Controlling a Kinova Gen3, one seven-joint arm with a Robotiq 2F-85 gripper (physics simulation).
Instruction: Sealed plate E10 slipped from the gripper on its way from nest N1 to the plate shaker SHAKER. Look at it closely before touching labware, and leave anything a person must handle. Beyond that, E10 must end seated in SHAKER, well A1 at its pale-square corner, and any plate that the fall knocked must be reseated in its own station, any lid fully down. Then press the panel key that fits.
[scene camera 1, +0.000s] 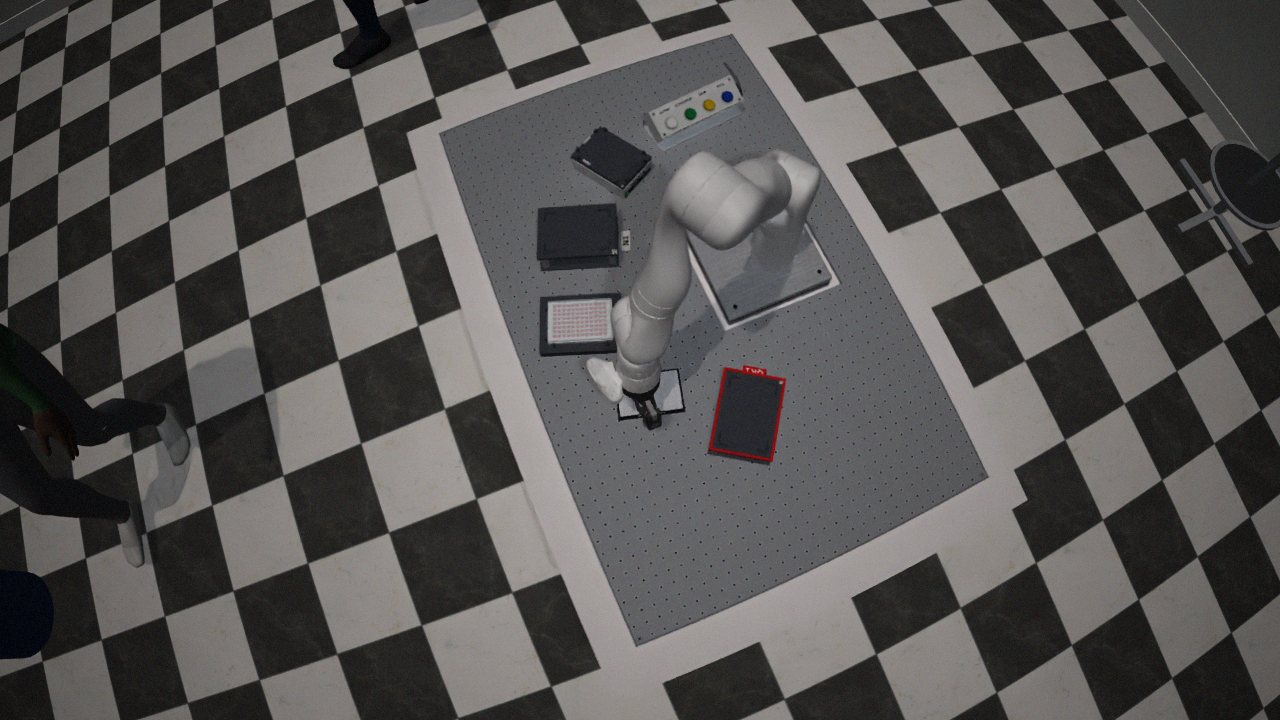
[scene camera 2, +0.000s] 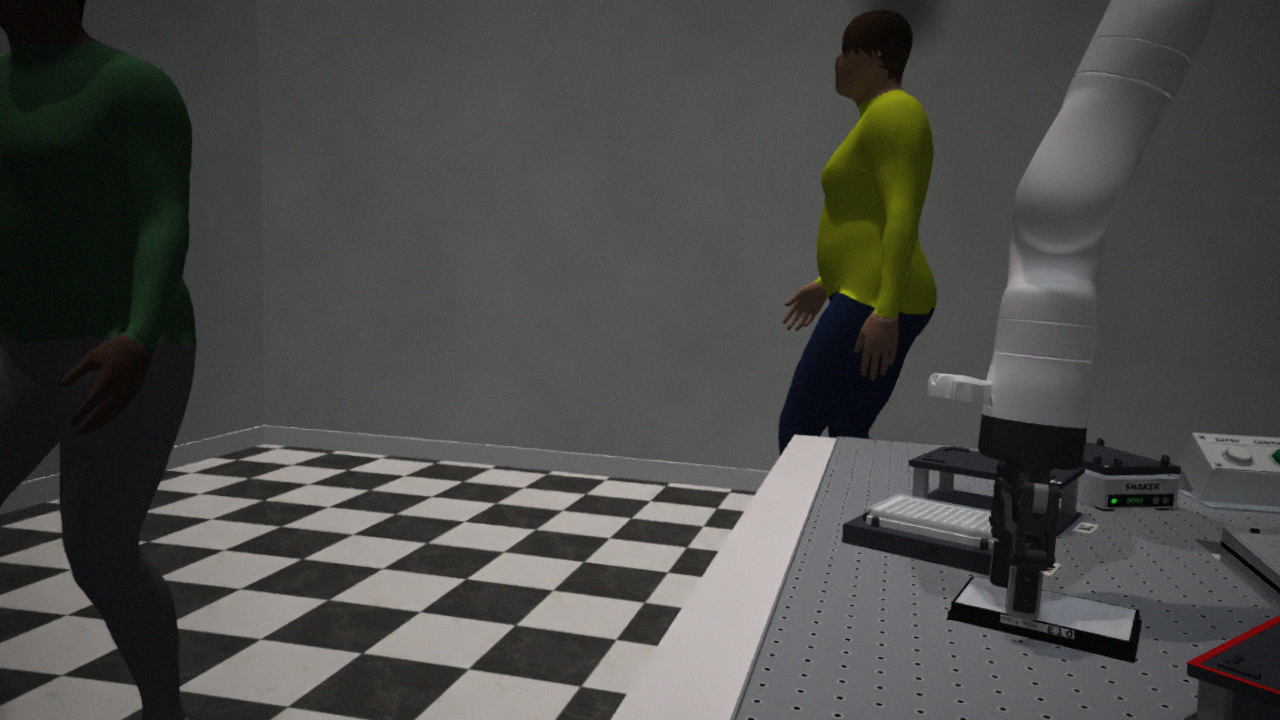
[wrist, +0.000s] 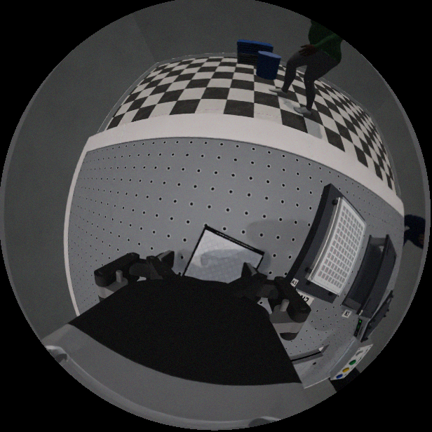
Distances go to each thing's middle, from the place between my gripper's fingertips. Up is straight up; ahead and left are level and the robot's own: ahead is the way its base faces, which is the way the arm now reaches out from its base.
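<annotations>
The plate E10 (scene camera 1: 669, 398) has my gripper 1 cm above it, 1 cm to the left of it and 3 cm past it. Going by their middles, of the things named here the plate E10 is the nearest to my gripper. Nest N2 (scene camera 2: 856, 532) is 2 cm ahead of my gripper, 20 cm to the right of it and 1 cm below it, while the clear plate (scene camera 2: 970, 521) is 2 cm ahead of my gripper, 20 cm to the right of it and 2 cm above it. The red-edged dark station (scene camera 1: 747, 417), counted from my gripper, is 13 cm to the left, 16 cm behind and 2 cm above.
</annotations>
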